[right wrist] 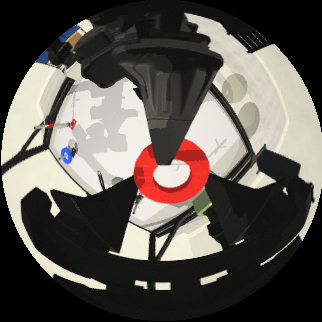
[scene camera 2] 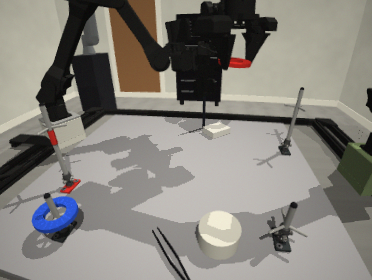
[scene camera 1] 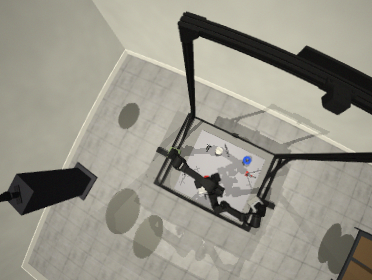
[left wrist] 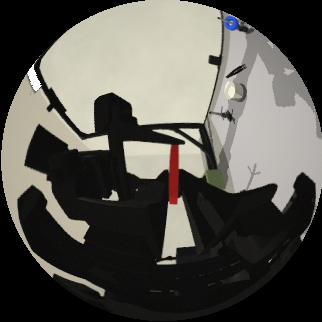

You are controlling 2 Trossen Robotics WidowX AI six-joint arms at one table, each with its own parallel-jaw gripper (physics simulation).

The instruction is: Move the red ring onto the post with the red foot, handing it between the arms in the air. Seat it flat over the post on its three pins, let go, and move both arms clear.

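Places are measured from the left arm's base along level axes (x back, y right, z up), in centimetres.
Pixels of known places: left gripper, between the fingertips: (right wrist: pixel 162 162) (scene camera 2: pixel 227 60) (left wrist: pixel 172 172); right gripper, between the fingertips: (right wrist: pixel 170 176) (scene camera 2: pixel 237 67) (left wrist: pixel 182 170); left arm's base, origin of its link: (right wrist: pixel 71 60) (scene camera 2: pixel 59 116) (scene camera 1: pixel 258 206); right arm's base, origin of its link: (right wrist: pixel 211 210) (scene camera 1: pixel 173 153).
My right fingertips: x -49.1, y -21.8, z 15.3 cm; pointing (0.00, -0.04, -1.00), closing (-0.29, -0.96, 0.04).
Observation:
Ahead of a thing's pixels: the offset from my right fingertips to its top centre. "*": to the spot under its first point.
The red ring {dx +0.8, dy -0.2, dz +1.8 cm} (scene camera 2: pixel 241 63) (left wrist: pixel 173 175) (right wrist: pixel 146 187) is held in the air above the table. My right gripper (scene camera 2: pixel 239 62) (right wrist: pixel 170 176) has its fingers on opposite outer sides of the ring. My left gripper (left wrist: pixel 172 172) (right wrist: pixel 162 162) has its narrow fingertips closed across the ring's rim, one on each face; the far finger is hidden in the right wrist view. The post with the red foot {* dx +22.0, dy +31.5, dz -18.9 cm} (scene camera 1: pixel 247 174) (scene camera 2: pixel 70 186) (right wrist: pixel 73 124) stands at the left in scene camera 2, with thin pins branching near its top and a red band on its shaft.
In scene camera 2, a blue ring {dx +11.4, dy +38.6, dz -17.5 cm} (scene camera 2: pixel 40 222) sits on a short post in front of the red foot. A white cylinder {dx -10.3, dy +23.6, dz -19.1 cm} (scene camera 2: pixel 220 235), black tweezers (scene camera 2: pixel 170 253) and a white block {dx +9.6, dy -10.0, dz -20.6 cm} (scene camera 2: pixel 216 131) lie on the table. Black-footed posts {* dx -12.6, dy -11.6, dz -13.1 cm} (scene camera 2: pixel 295 120) {* dx -18.7, dy +18.6, dz -15.7 cm} (scene camera 2: pixel 290 215) stand at the right.

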